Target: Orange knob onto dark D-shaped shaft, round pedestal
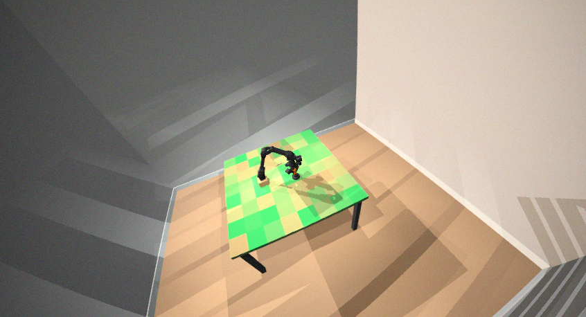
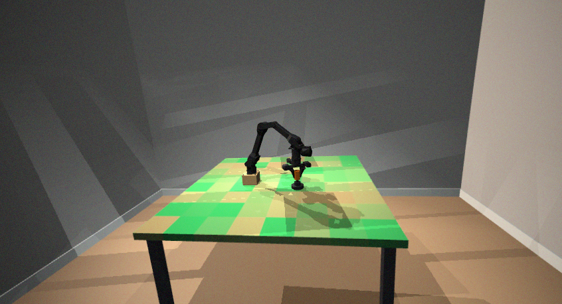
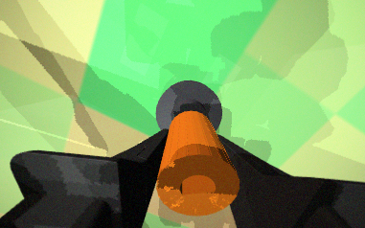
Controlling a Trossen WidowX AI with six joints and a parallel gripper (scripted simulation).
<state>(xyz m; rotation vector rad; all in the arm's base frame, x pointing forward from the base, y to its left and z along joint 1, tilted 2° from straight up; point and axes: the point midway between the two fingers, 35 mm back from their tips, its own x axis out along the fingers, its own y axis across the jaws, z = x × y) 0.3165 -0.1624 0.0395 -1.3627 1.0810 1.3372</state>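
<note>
Now: the orange knob 20 mm above my gripper tip. Round my gripper tip: round pedestal 40 mm below.
</note>
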